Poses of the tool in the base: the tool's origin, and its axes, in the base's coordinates. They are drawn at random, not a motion.
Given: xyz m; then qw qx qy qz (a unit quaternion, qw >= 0).
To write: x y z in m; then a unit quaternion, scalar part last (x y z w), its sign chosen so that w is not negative. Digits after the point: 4 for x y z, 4 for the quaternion.
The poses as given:
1: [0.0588 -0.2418 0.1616 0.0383 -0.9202 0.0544 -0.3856]
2: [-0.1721 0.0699 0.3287 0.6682 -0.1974 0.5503 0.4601]
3: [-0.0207 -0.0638 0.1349 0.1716 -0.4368 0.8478 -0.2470]
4: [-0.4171 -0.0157 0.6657 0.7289 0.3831 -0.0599 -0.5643]
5: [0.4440 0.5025 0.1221 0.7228 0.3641 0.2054 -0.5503]
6: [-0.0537 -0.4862 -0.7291 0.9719 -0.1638 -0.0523 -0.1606]
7: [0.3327 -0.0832 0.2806 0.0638 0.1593 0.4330 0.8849]
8: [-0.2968 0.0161 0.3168 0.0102 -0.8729 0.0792 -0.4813]
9: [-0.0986 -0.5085 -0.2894 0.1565 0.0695 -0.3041 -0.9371]
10: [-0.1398 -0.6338 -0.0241 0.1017 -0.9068 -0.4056 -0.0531]
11: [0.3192 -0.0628 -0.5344 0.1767 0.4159 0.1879 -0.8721]
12: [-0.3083 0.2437 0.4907 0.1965 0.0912 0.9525 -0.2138]
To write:
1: [0.0588 -0.2418 0.1616 -0.9202 0.0544 -0.3856 0.0383]
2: [-0.1721 0.0699 0.3287 -0.1974 0.5503 0.4601 0.6682]
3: [-0.0207 -0.0638 0.1349 -0.4368 0.8478 -0.2470 0.1716]
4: [-0.4171 -0.0157 0.6657 0.3831 -0.0599 -0.5643 0.7289]
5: [0.4440 0.5025 0.1221 0.3641 0.2054 -0.5503 0.7228]
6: [-0.0537 -0.4862 -0.7291 -0.1638 -0.0523 -0.1606 0.9719]
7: [0.3327 -0.0832 0.2806 0.1593 0.4330 0.8849 0.0638]
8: [-0.2968 0.0161 0.3168 -0.8729 0.0792 -0.4813 0.0102]
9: [-0.0986 -0.5085 -0.2894 0.0695 -0.3041 -0.9371 0.1565]
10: [-0.1398 -0.6338 -0.0241 -0.9068 -0.4056 -0.0531 0.1017]
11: [0.3192 -0.0628 -0.5344 0.4159 0.1879 -0.8721 0.1767]
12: [-0.3083 0.2437 0.4907 0.0912 0.9525 -0.2138 0.1965]
